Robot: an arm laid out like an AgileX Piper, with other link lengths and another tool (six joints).
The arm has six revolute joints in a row. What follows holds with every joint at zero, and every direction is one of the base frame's. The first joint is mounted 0.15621 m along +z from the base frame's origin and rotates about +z. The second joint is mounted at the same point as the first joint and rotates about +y. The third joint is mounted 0.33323 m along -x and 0.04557 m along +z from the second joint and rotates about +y. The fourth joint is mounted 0.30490 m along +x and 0.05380 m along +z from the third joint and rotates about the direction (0.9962, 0, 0.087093). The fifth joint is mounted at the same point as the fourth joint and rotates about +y. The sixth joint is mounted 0.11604 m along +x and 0.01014 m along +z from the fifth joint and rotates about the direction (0.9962, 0, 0.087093). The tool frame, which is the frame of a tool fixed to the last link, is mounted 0.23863 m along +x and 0.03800 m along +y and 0.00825 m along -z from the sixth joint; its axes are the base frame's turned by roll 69.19, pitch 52.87 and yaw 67.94 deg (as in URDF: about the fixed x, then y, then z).
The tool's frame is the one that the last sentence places.
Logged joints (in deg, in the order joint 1, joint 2, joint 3, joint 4, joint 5, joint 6), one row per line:
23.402 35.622 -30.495 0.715 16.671 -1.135
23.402 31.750 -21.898 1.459 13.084 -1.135
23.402 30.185 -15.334 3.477 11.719 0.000
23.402 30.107 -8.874 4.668 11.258 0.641
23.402 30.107 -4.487 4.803 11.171 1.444
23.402 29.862 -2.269 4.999 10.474 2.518
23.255 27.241 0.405 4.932 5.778 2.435
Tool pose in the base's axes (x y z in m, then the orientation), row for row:
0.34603 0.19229 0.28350 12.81 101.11 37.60
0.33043 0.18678 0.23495 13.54 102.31 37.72
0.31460 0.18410 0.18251 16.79 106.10 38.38
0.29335 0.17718 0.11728 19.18 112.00 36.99
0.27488 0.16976 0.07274 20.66 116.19 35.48
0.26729 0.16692 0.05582 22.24 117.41 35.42
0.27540 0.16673 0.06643 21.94 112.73 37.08
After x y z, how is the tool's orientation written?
As a rotation vector, in degrees.
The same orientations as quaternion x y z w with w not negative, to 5 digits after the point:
0.09578 0.75600 0.28114 0.58331
0.10087 0.76216 0.28100 0.57444
0.12349 0.78038 0.28229 0.54412
0.13865 0.80962 0.26739 0.50378
0.14750 0.82951 0.25330 0.47539
0.15801 0.83420 0.25166 0.46456
0.15798 0.81172 0.26700 0.49483

